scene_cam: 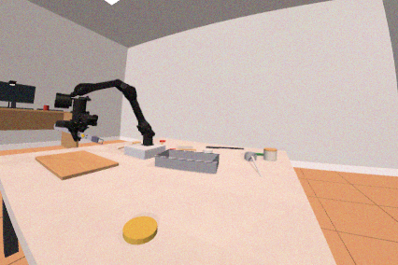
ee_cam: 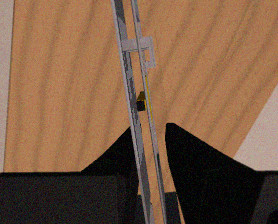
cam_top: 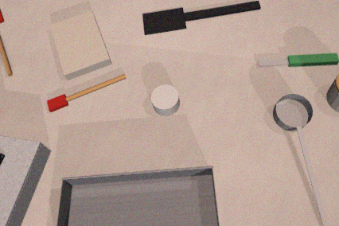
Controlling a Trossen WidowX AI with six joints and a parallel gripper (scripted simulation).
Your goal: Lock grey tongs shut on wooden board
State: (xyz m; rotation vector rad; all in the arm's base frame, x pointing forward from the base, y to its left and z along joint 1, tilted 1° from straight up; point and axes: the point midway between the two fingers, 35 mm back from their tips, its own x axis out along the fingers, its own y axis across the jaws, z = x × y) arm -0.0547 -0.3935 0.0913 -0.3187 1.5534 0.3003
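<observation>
My gripper tip is 3 cm short of the yellow slider, 2 cm to the right of it and 3 cm below it. From my gripper tip the other things lie so: yellow disc (59 cm ahead, 6 cm to the right, 10 cm below); grey roasting tin (40 cm ahead, 39 cm to the left, 8 cm below); wooden board (10 cm below).
</observation>
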